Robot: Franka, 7 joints.
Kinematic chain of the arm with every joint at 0, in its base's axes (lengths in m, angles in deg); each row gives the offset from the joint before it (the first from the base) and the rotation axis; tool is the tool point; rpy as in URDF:
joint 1: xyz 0 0 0.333 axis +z
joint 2: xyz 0 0 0 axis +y
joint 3: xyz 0 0 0.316 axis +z
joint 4: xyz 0.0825 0 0 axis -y
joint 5: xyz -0.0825 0 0.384 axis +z
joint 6: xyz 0 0 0 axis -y
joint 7: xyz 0.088 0 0 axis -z
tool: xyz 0 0 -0.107 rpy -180 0 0
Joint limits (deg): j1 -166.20..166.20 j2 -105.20..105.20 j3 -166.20..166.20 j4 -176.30..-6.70 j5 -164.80..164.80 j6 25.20..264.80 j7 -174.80..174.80
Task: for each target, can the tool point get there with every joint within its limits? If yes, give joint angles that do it. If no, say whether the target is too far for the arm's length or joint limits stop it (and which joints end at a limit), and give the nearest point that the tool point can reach.
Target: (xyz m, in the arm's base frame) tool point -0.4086 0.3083 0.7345
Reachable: yes | joints 87.74 72.93 111.40 -98.44 115.36 57.74 27.76
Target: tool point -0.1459 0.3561 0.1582
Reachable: yes | joints 103.76 20.93 23.12 -146.03 92.78 194.35 95.78
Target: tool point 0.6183 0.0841 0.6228
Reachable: yes | joints 66.41 54.00 -81.20 -86.54 -93.57 76.13 -96.16
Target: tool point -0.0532 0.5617 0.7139
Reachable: yes | joints -5.44 11.01 101.96 -106.75 -31.14 195.08 75.25
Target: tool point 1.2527 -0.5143 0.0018
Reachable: no: too far | nearest point 0.7709 -0.3165 0.1292 | short by 0.536 m
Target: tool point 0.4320 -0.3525 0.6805
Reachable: yes | joints 60.19 -44.32 -62.27 -105.64 -114.58 88.96 -110.28
